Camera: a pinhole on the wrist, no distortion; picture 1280 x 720 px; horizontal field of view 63.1 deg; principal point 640.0 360.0 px. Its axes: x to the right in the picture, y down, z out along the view. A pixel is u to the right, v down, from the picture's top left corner.
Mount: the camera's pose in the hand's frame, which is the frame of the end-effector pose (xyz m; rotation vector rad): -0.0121 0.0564 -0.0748 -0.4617 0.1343 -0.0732
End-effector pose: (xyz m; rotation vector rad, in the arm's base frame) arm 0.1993 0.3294 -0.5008 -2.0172 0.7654 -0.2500
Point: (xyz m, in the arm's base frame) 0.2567 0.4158 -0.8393
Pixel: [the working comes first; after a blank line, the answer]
In the camera's frame: -0.0100 -0.0031 0.3876

613 352
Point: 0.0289 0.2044 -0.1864
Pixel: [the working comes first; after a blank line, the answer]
In the camera's frame: -0.0339 -0.0640 -0.3325

behind the camera
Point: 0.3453 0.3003 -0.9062
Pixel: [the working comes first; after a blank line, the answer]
In the camera's frame: 0.1305 0.0594 0.4324

954 503
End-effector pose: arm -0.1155 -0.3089 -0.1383 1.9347 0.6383 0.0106
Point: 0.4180 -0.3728 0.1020
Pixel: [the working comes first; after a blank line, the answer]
In the camera's frame: 0.3126 0.2900 0.3825

outside the picture
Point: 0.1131 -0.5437 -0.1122
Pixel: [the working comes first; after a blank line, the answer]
In the camera's frame: 0.0471 -0.0218 0.3640

775 297
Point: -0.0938 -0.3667 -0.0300
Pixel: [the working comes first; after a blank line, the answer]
In the camera's frame: -0.0392 0.0186 0.0960

215 562
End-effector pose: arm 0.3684 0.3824 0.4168 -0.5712 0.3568 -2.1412
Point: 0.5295 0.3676 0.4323
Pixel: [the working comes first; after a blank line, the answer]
In the camera's frame: -0.0796 -0.0305 0.1687

149 172
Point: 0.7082 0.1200 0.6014
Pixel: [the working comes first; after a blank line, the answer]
In the camera's frame: 0.0253 0.0342 0.4953

693 432
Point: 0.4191 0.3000 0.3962
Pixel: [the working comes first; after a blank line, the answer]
In the camera's frame: 0.0331 -0.0058 0.0998

986 299
